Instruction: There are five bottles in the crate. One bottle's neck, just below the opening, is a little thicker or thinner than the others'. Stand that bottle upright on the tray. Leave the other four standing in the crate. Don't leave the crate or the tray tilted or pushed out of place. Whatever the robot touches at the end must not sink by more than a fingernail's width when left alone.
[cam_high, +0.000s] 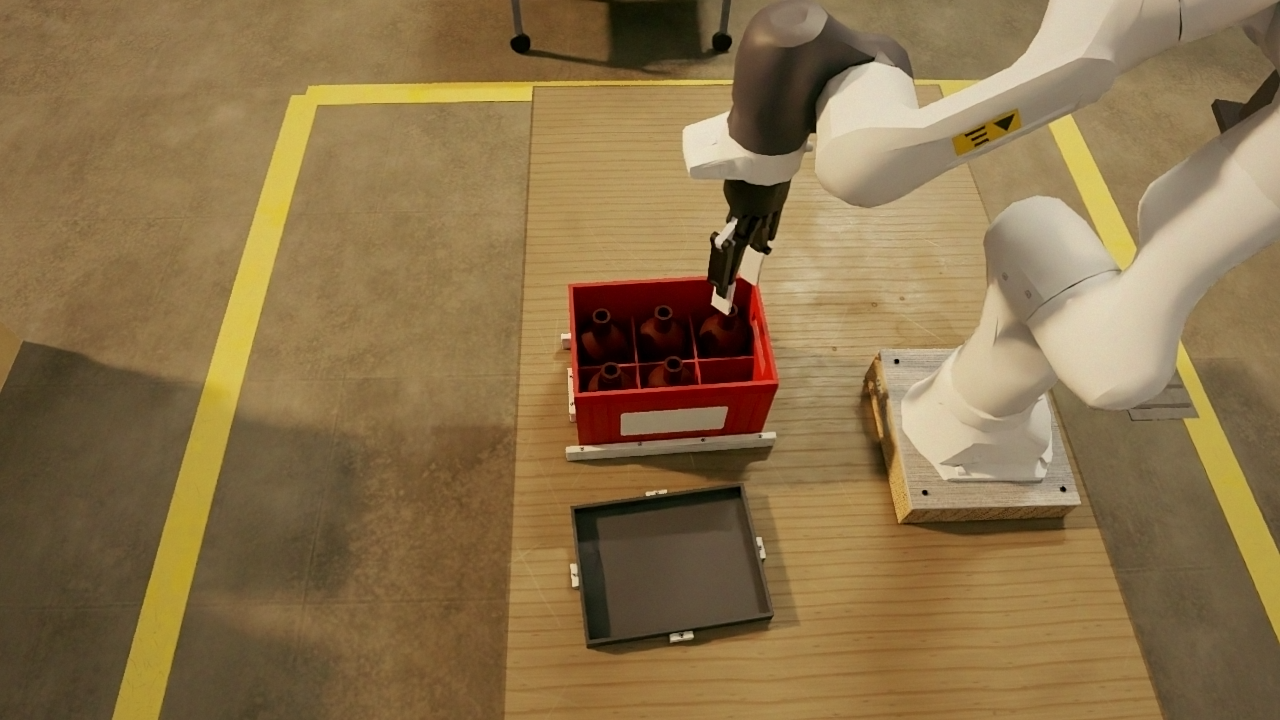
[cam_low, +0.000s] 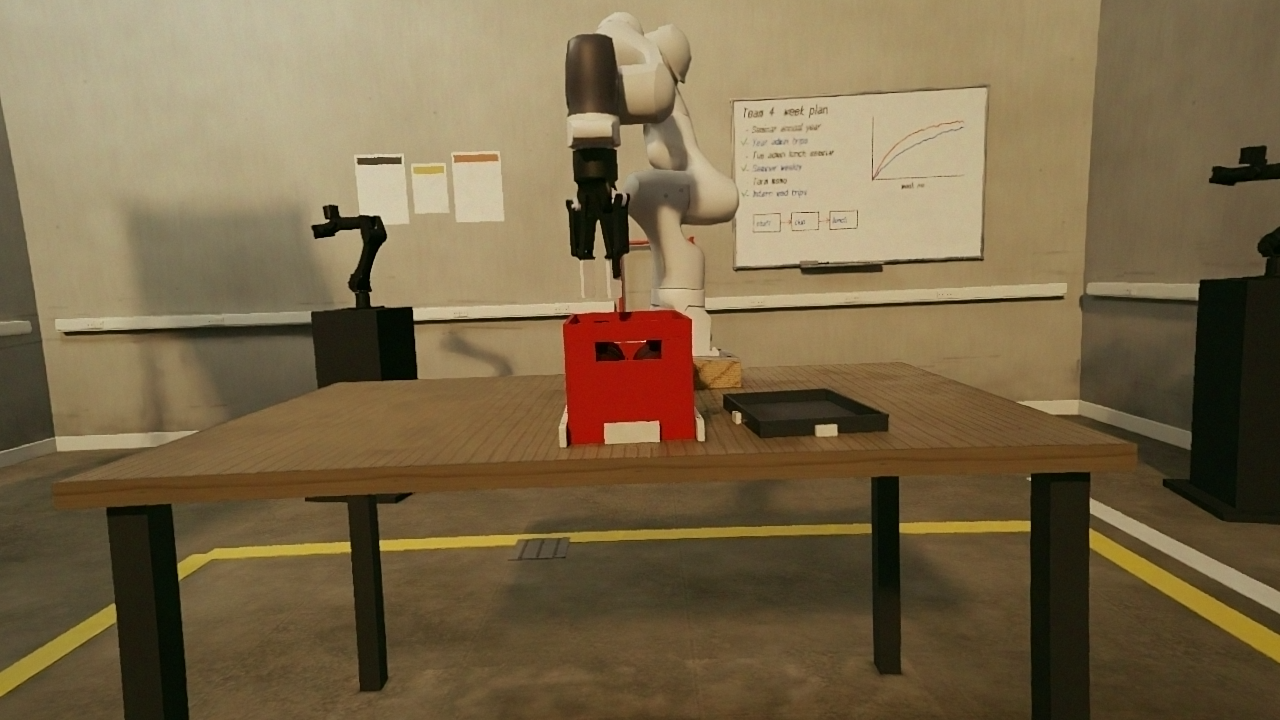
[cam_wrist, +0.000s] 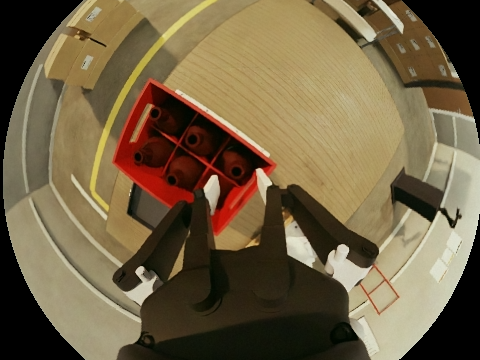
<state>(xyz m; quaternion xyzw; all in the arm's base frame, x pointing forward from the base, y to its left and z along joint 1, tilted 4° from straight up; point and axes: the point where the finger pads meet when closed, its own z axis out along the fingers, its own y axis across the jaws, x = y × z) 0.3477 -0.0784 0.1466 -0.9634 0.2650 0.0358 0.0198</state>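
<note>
The crate lies 80 mm ahead of my hand, 60 mm to the left of it and 150 mm below it. From my hand the other things lie so: glass bottle 70 mm ahead, 100 mm to the left, 150 mm below; then dark tray 30 mm ahead, 330 mm to the left, 220 mm below.
</note>
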